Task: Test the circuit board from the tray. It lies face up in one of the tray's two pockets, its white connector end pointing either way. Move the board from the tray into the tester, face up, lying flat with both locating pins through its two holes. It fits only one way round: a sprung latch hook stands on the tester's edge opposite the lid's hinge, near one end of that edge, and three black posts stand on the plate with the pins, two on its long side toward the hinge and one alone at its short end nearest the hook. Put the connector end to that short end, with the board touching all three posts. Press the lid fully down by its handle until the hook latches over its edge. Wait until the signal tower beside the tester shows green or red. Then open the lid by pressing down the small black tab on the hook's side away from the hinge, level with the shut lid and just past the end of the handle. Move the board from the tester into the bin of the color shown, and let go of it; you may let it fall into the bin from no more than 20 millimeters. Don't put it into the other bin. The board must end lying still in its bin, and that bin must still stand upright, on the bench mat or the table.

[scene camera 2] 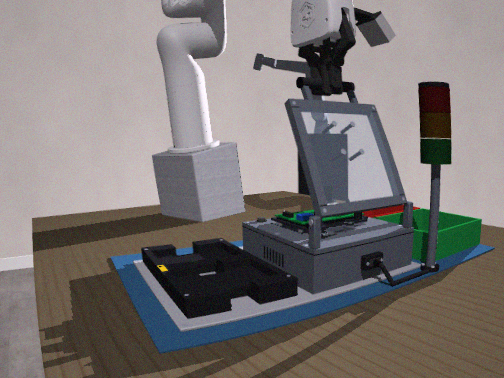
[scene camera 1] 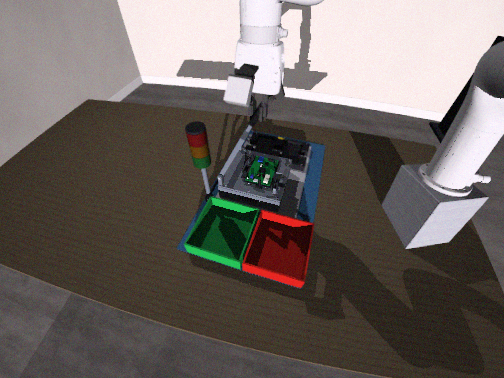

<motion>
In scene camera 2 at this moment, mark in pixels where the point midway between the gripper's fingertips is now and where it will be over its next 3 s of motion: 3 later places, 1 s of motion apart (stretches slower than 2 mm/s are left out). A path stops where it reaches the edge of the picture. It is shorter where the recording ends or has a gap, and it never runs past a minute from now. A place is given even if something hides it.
My gripper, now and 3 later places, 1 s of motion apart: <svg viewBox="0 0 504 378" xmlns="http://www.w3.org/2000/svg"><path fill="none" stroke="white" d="M327 94L297 145L289 190L289 202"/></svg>
</motion>
